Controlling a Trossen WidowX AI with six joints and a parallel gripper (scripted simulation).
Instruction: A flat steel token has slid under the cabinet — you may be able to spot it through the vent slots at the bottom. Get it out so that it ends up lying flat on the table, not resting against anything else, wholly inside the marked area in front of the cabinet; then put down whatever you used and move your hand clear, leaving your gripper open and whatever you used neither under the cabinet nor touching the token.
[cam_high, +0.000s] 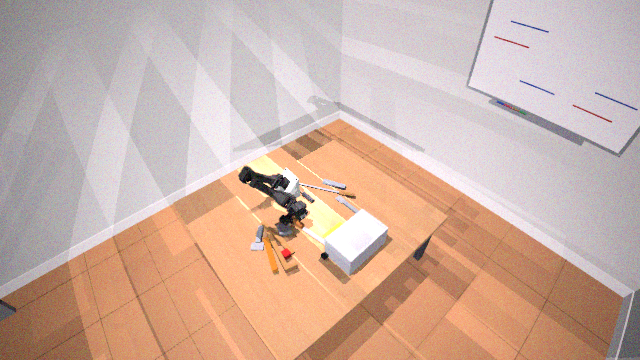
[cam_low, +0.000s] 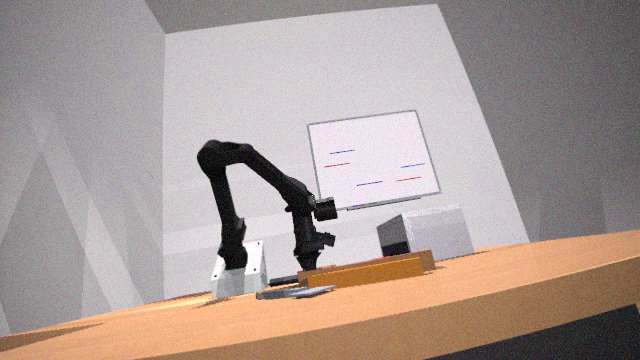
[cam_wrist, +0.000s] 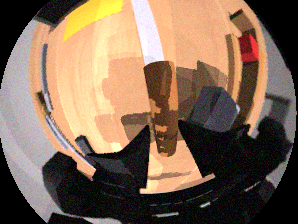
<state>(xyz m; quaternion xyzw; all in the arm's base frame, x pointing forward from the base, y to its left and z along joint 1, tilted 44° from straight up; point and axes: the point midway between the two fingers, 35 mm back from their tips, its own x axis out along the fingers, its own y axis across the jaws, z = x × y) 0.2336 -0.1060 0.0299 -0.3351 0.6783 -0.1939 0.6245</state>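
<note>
Right now my gripper tip is 9 cm to the left of the grey block, 2 cm short of it and 1 cm below it. From my gripper tip the other things lie so: orange bar (24 cm to the right, 11 cm ahead); then thin wooden stick (15 cm to the right, 3 cm ahead); then red block (17 cm to the right, 17 cm ahead, 1 cm above).
</note>
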